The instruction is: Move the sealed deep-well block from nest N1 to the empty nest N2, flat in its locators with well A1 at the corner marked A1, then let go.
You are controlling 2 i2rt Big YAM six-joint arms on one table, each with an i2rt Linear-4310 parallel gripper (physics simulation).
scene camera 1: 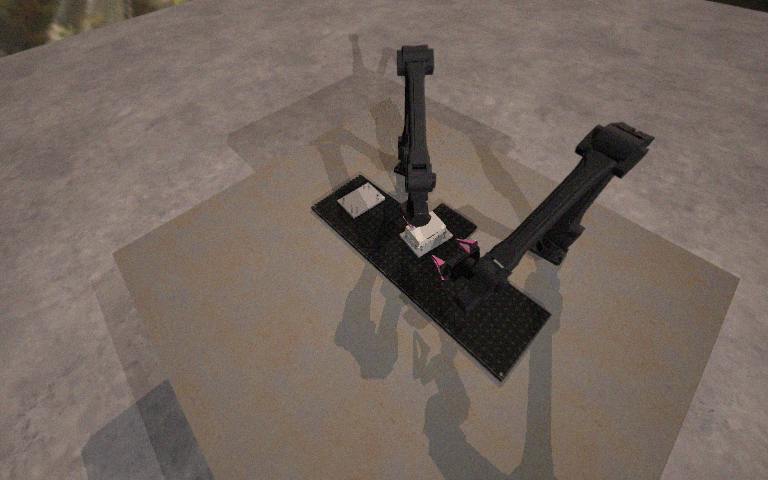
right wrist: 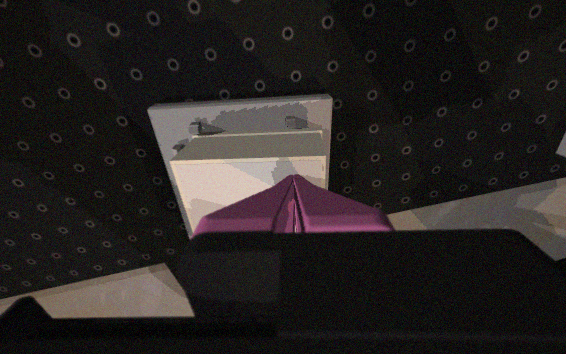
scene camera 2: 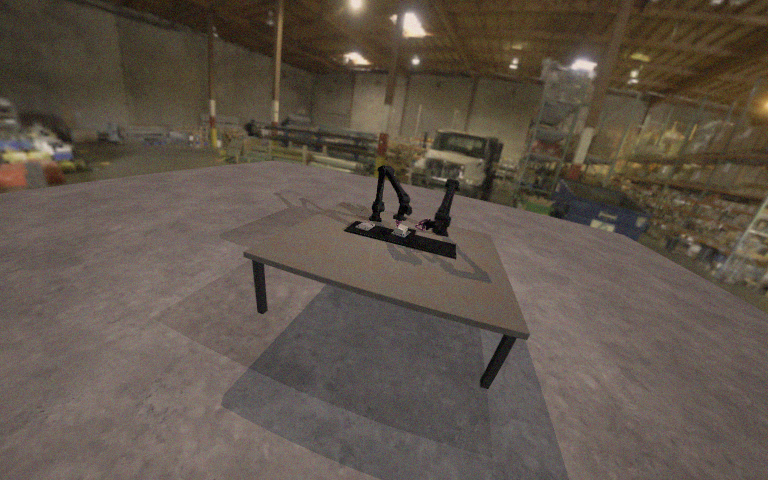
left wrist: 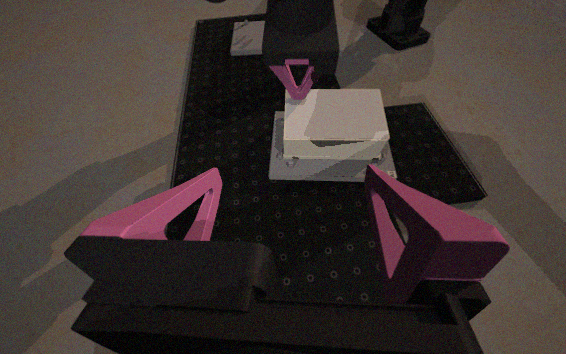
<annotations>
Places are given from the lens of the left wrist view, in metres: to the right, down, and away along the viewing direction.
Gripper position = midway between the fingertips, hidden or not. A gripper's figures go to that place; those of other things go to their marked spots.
my left gripper [left wrist: 290, 174]: 0.01, 0.00, 0.15
my right gripper [left wrist: 298, 98]: 0.02, -0.10, 0.30
</annotations>
